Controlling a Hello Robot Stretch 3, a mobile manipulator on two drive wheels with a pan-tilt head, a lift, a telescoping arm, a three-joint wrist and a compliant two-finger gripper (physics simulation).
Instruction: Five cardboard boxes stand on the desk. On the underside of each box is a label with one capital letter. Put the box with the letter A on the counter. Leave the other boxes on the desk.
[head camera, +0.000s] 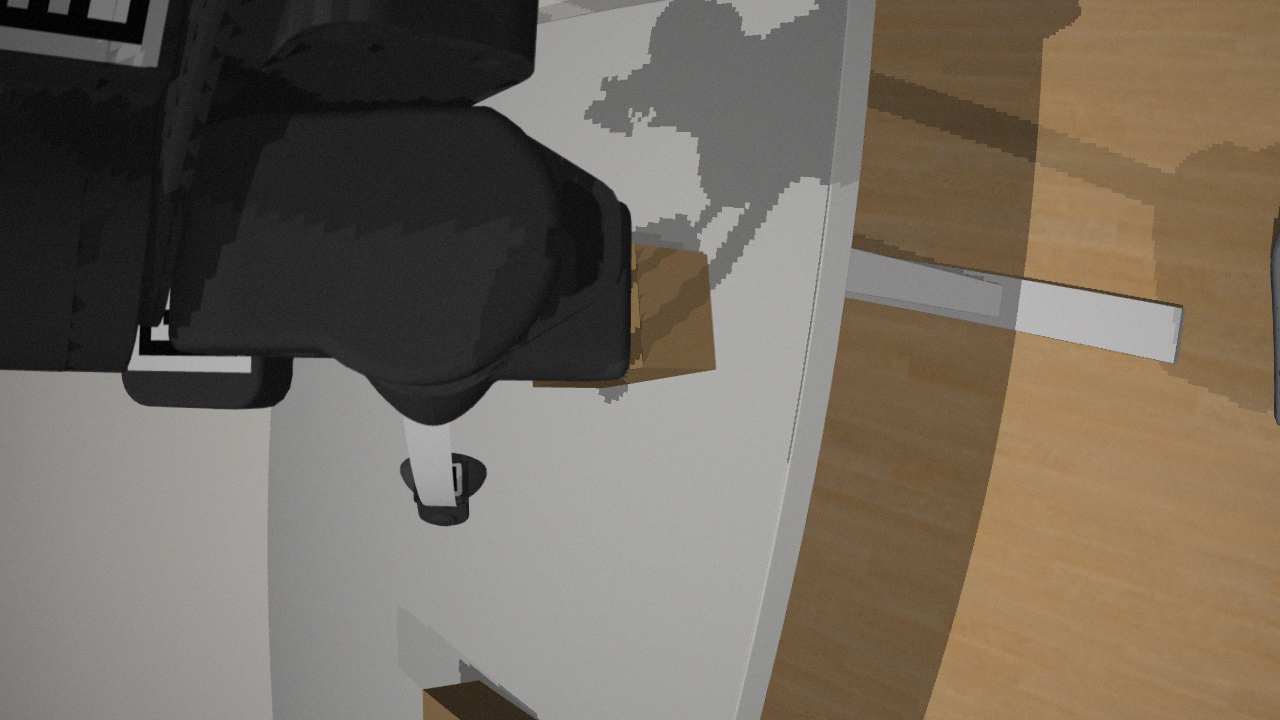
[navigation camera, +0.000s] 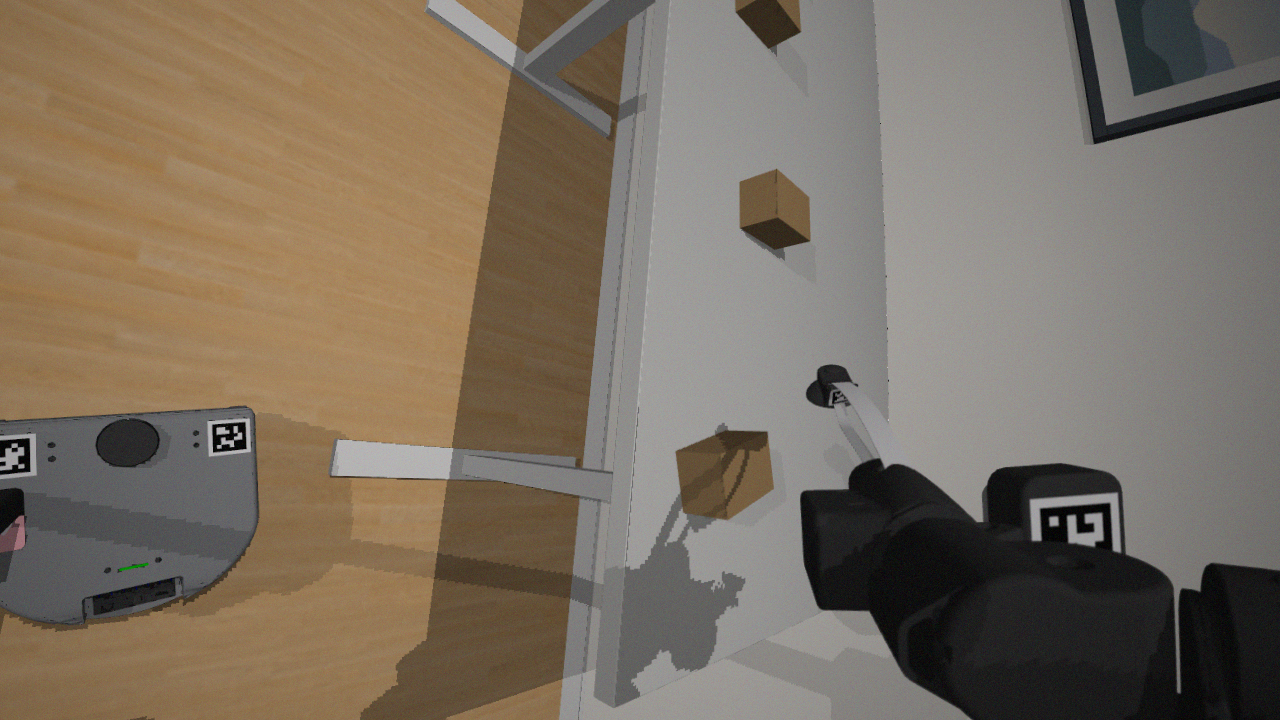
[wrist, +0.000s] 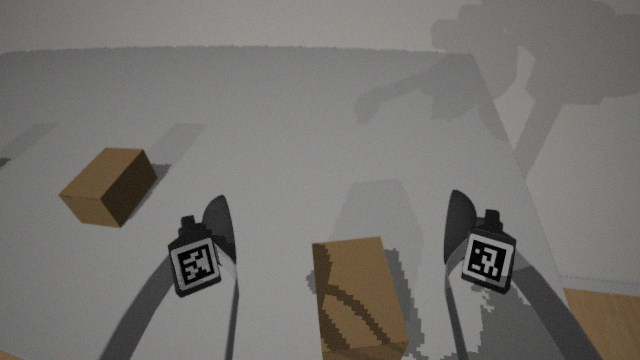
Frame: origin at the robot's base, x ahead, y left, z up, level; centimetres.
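Where they show: gripper, between the fingertips: (navigation camera: 832, 465); robot's base, origin of its link: (navigation camera: 129, 440).
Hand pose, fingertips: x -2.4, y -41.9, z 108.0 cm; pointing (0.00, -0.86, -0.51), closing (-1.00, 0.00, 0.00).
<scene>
Each offset is from my fingertips to the centre of the thing. Level surfaces: height alone.
The nearest cardboard box @(dy +0.1, dx -1.3, dz -10.6 cm) (head camera: 675, 313) (navigation camera: 723, 474) (wrist: 362, 300) stands on the white desk @(dz -13.0 cm) (head camera: 581, 537) (navigation camera: 716, 340) (wrist: 270, 125). My gripper (wrist: 337, 218) is open and empty, raised over the desk. In the wrist view this box shows low between the fingers, farther down than the fingertips. The gripper body hides part of it in the head view. A second box @(dy -15.0, dx +28.1, dz -10.6 cm) (head camera: 474, 702) (navigation camera: 774, 207) (wrist: 107, 186) stands farther along the desk, and a third box @(dy -18.2, dx +58.1, dz -10.6 cm) (navigation camera: 769, 17) shows at the navigation view's top edge. No letter label shows. The counter does not show.
A wall (navigation camera: 1029, 295) runs behind the desk, with a framed picture (navigation camera: 1163, 53) on it. Desk legs (head camera: 1096, 317) (navigation camera: 393, 458) reach out over the wooden floor @(dz -108.0 cm) (head camera: 1118, 537) (navigation camera: 313, 223). My grey base (navigation camera: 179, 501) stands on the floor beyond the desk's front edge.
</scene>
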